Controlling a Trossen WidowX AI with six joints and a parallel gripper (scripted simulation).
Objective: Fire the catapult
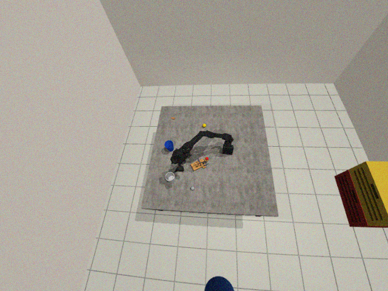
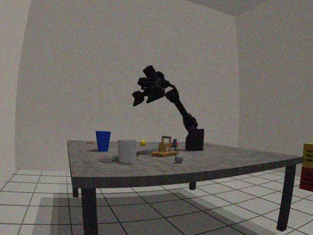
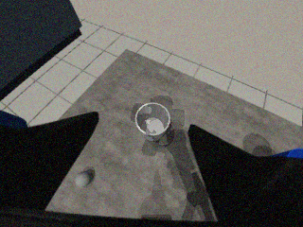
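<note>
The red ball is 300 mm behind my gripper tip, 210 mm below it and 170 mm to the right of it. From my gripper tip the other things lie so: grey ball (250 mm below, 160 mm behind, 130 mm to the left); then white mug (240 mm below, 70 mm ahead, 30 mm to the left); then wooden catapult (250 mm behind, 220 mm below, 140 mm to the right).
</note>
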